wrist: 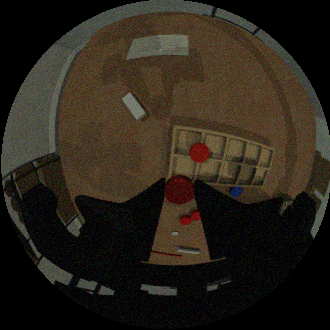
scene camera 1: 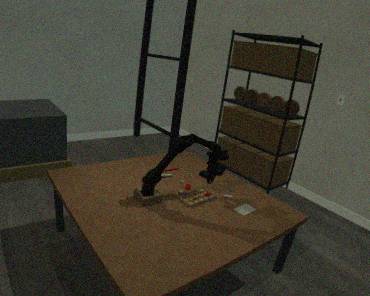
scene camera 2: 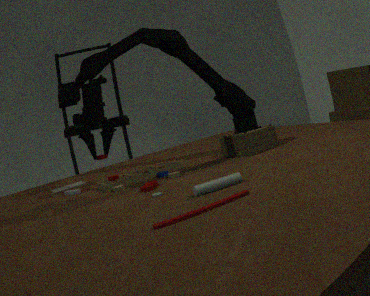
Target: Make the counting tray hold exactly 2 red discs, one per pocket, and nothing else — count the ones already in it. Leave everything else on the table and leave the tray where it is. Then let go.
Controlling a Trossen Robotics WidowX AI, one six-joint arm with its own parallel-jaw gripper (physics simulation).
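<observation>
My gripper [scene camera 1: 210,181] [scene camera 2: 101,158] [wrist: 179,182] is shut on a red disc, held in the air just off the tray's long side. The pale wooden counting tray [wrist: 172,145] has two rows of pockets. Another red disc [scene camera 1: 208,194] [scene camera 2: 113,178] [wrist: 199,152] is at the tray's one end; in the wrist view it overlaps the crossing dividers, and I cannot tell whether it lies down in a pocket. Two loose red discs, one [wrist: 185,220] touching or overlapping the other [wrist: 195,216], lie on the table outside the tray. The held disc and fingers hide part of the tray's near edge.
A blue disc [scene camera 2: 162,174] [wrist: 236,192] lies beside the tray. Farther off are a small white disc [scene camera 2: 157,194] [wrist: 175,233], a white cylinder [scene camera 2: 217,184] [wrist: 188,250] and a red stick [scene camera 2: 200,210] [wrist: 166,253]. A white block [wrist: 134,106] and paper [scene camera 1: 245,209] [wrist: 175,45] lie beyond the tray.
</observation>
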